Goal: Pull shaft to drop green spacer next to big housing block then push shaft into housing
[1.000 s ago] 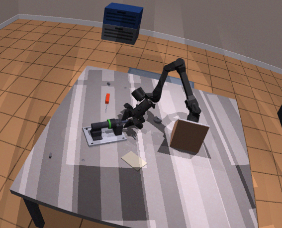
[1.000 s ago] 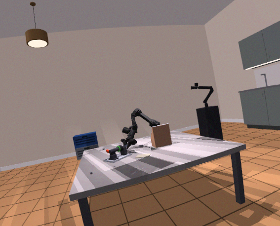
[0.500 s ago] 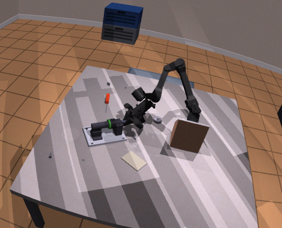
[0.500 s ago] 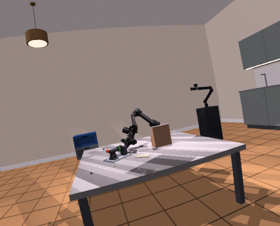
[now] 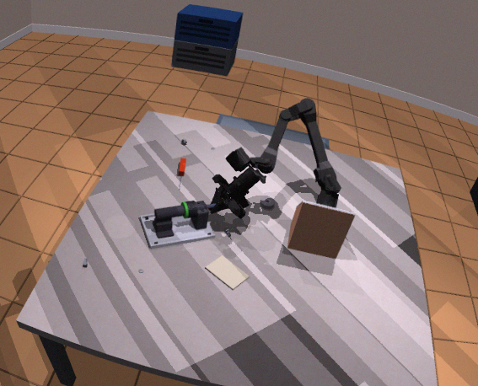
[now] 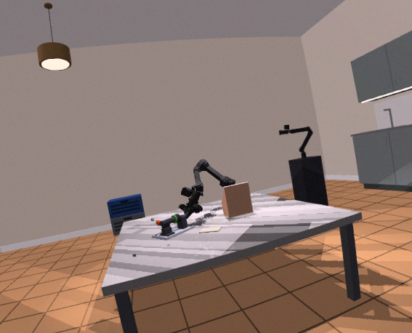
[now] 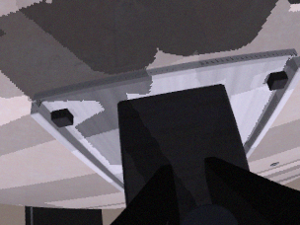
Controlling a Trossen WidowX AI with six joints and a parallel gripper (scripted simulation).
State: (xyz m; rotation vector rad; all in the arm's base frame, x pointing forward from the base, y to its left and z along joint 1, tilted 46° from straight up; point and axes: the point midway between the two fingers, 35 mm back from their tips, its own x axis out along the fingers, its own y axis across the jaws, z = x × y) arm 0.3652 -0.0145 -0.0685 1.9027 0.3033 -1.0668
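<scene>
Now: the thin shaft 5 cm ahead of my gripper tip, 4 cm to the left of it and 2 cm above it. Also, from my gripper tip: green spacer (8 cm ahead, 5 cm to the left, 2 cm above); then beige card (20 cm to the left, 12 cm behind, 5 cm below); then toothed disc (18 cm to the right, 18 cm behind, 5 cm below).
</scene>
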